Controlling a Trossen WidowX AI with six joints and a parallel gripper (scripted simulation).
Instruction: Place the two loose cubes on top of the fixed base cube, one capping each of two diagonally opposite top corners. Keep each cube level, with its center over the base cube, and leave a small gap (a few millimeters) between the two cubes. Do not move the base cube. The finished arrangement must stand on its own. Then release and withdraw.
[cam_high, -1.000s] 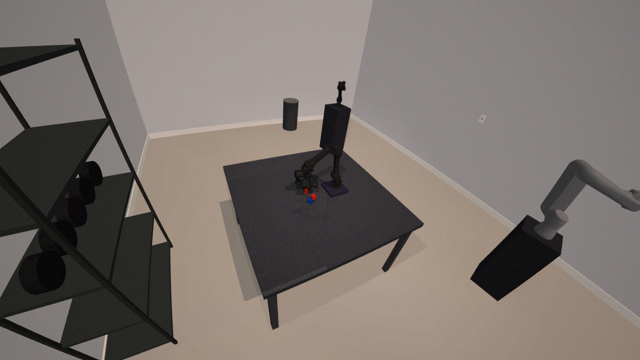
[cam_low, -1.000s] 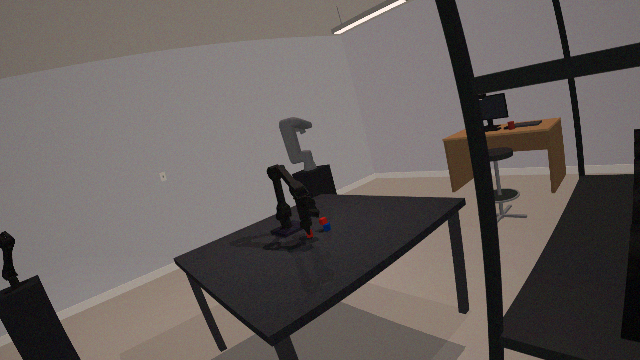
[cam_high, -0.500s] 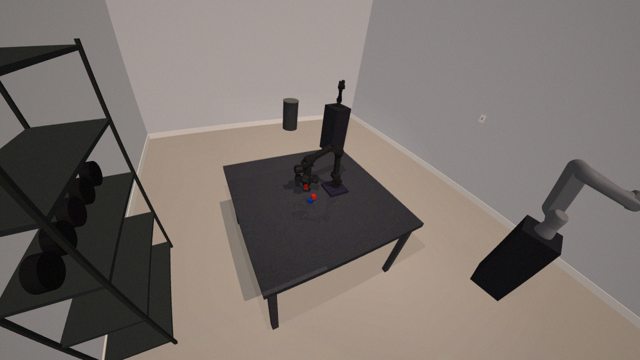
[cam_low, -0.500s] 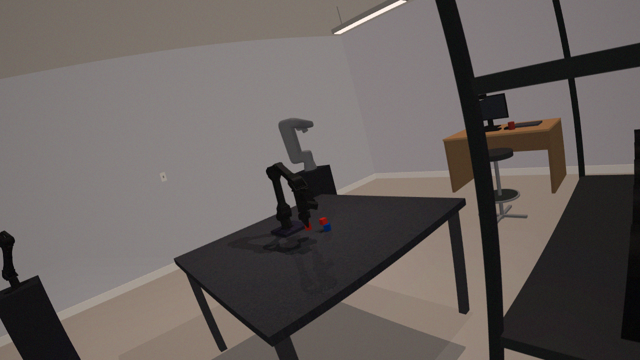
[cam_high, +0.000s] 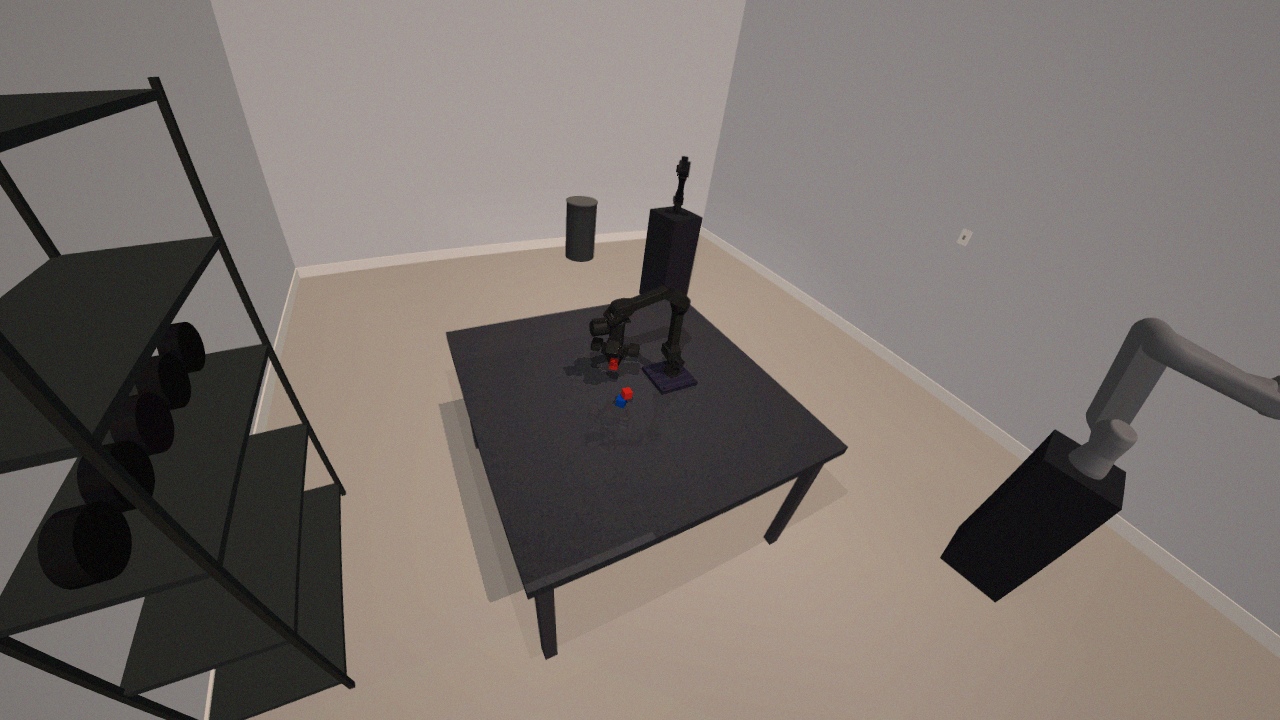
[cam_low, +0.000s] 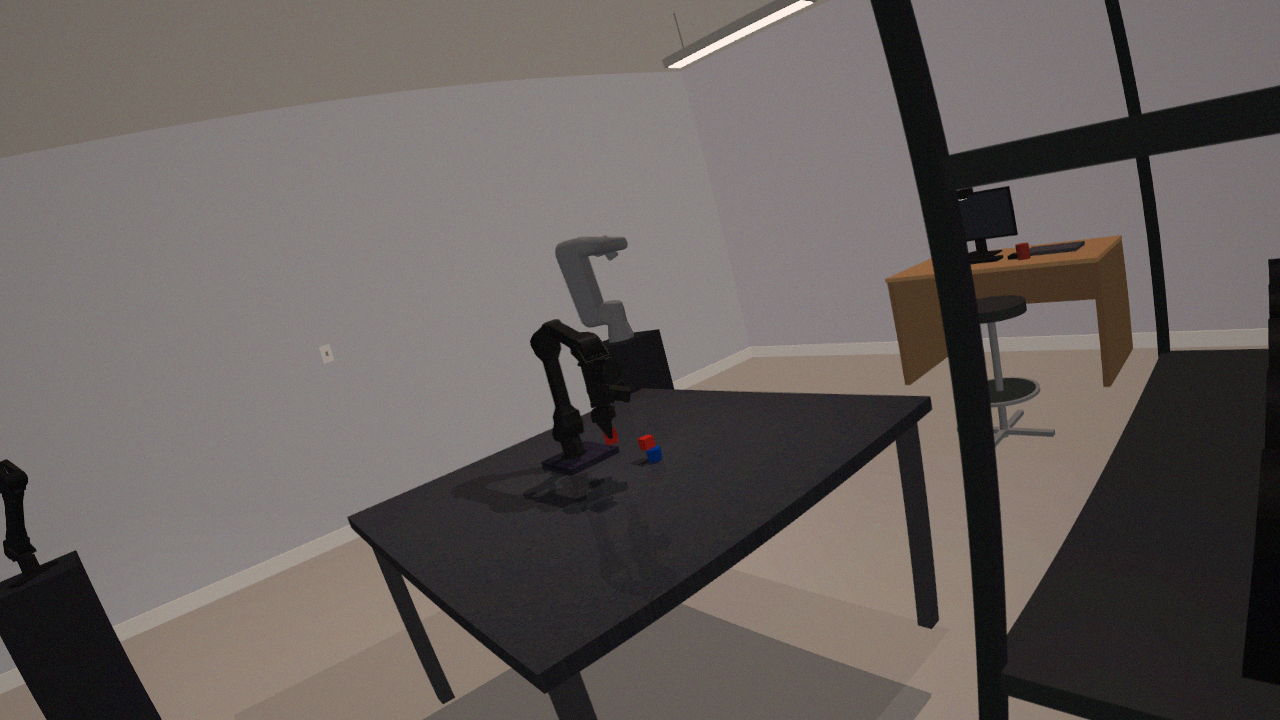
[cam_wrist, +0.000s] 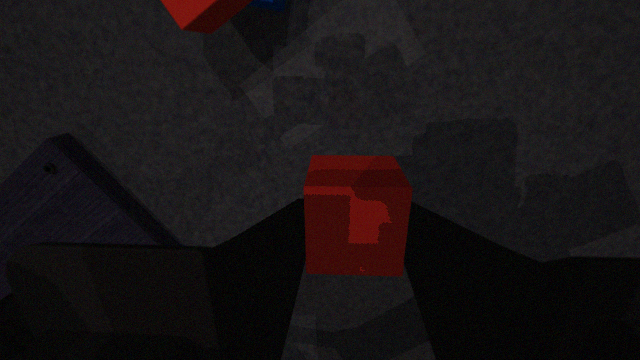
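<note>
Right now the blue cube is 30 mm ahead of my gripper tip, 110 mm to the left of it and 100 mm below it.
</note>
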